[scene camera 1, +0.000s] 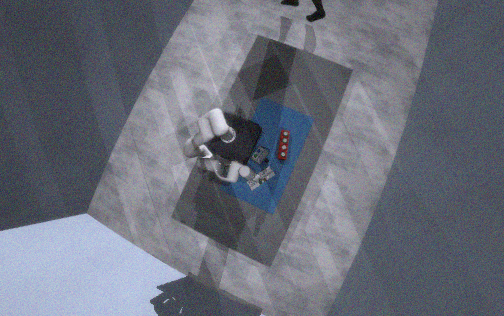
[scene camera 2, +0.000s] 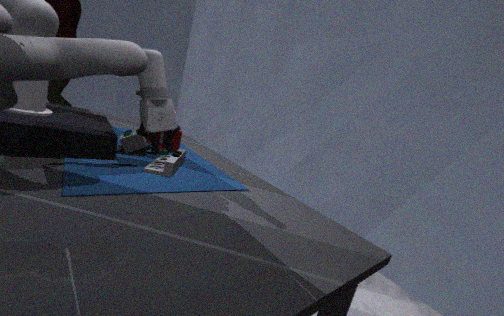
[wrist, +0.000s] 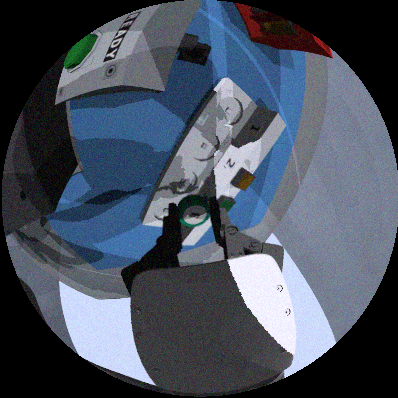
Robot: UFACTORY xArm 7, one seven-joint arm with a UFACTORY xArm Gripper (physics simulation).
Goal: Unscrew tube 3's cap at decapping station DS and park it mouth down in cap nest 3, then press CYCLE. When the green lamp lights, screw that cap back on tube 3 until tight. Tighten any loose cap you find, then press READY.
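Frame: origin at the arm's base, x down, y left, z ahead, level; centimetres.
Where they show: gripper, fingertip midpoint: (scene camera 2: pixel 163 152) (wrist: pixel 193 209); arm's base, origin of the base link: (scene camera 1: pixel 228 134) (scene camera 2: pixel 22 109).
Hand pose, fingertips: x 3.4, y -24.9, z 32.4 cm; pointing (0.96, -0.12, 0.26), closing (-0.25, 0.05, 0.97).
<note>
Each offset is from my fingertips to the centre of the thing. "spot": to the spot under its first point. Level surfaces: height alone.
My gripper (scene camera 2: pixel 164 148) (wrist: pixel 193 209) is shut on a green cap @(dx +0.1, dy -0.2, dz +0.0 cm) (wrist: pixel 186 219) with a pale top, over the near end of a pale grey block @(dx +2.5, dy +2.0, dz +2.8 cm) (scene camera 1: pixel 254 185) (scene camera 2: pixel 161 170) (wrist: pixel 224 91). The block has round nests and the numbers 1 and 2 showing; an orange insert @(spot: dx -0.1, dy +2.3, dz +6.1 cm) (wrist: pixel 244 179) and a green insert @(spot: dx -0.1, dy -0.8, dz +4.2 cm) (wrist: pixel 227 203) sit along its side. The mark on the cap is too blurred to read. A tube under the cap does not show. A control box @(dx +1.0, dy +18.5, dz -3.8 cm) (scene camera 1: pixel 260 154) (scene camera 2: pixel 133 143) (wrist: pixel 145 55) carries a green button (wrist: pixel 81 51) beside the word READY.
A red rack @(spot: dx -7.0, dy +23.1, dz +11.7 cm) (scene camera 1: pixel 280 156) (wrist: pixel 320 47) with several pale round tops stands across the blue mat @(dx +5.2 cm) (scene camera 1: pixel 270 200) (scene camera 2: pixel 210 182). A small black fixture @(spot: dx +4.3, dy +16.4, dz +2.3 cm) (wrist: pixel 194 50) stands between the control box and the block. A large black base (scene camera 1: pixel 240 137) (scene camera 2: pixel 60 142) lies beside the mat.
</note>
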